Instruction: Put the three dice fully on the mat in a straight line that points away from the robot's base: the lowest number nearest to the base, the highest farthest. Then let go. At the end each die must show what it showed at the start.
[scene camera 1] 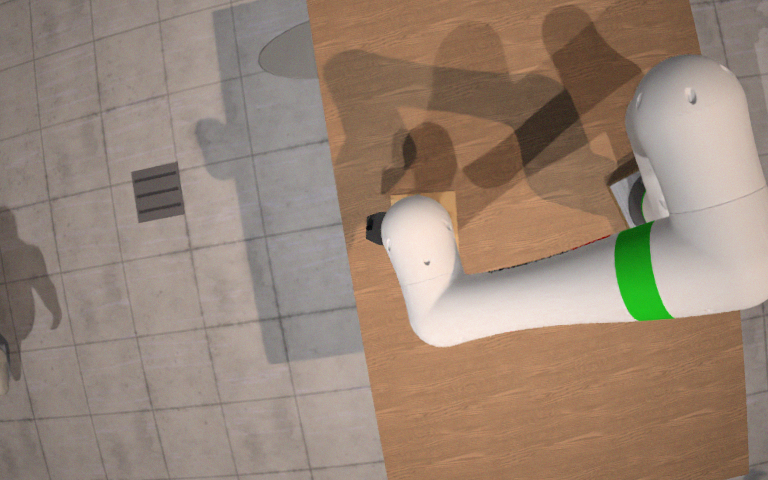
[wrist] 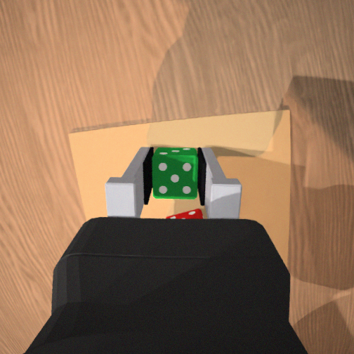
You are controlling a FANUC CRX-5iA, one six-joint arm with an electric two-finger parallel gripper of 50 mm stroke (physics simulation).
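Note:
The green die (wrist: 175, 178) shows five pips on its large face toward the wrist camera and stands over the mat (wrist: 110, 142) (scene camera 1: 449, 199). My gripper (wrist: 175, 164) is open, with one finger close on each side of the green die. Part of the red die (wrist: 199, 215) shows just below the green die in the wrist view, cut off by the dark gripper body; its number cannot be read. The white die does not show. In scene camera 1, the arm's wrist covers most of the mat and hides the fingers and the dice.
The white arm (scene camera 1: 526, 300) reaches across the wooden table (scene camera 1: 555, 396) from the right. The table's left edge is close to the mat, with tiled floor beyond. A pale box-like object (scene camera 1: 623, 192) is partly hidden beside the arm's base. Arm shadows fall across the mat and table.

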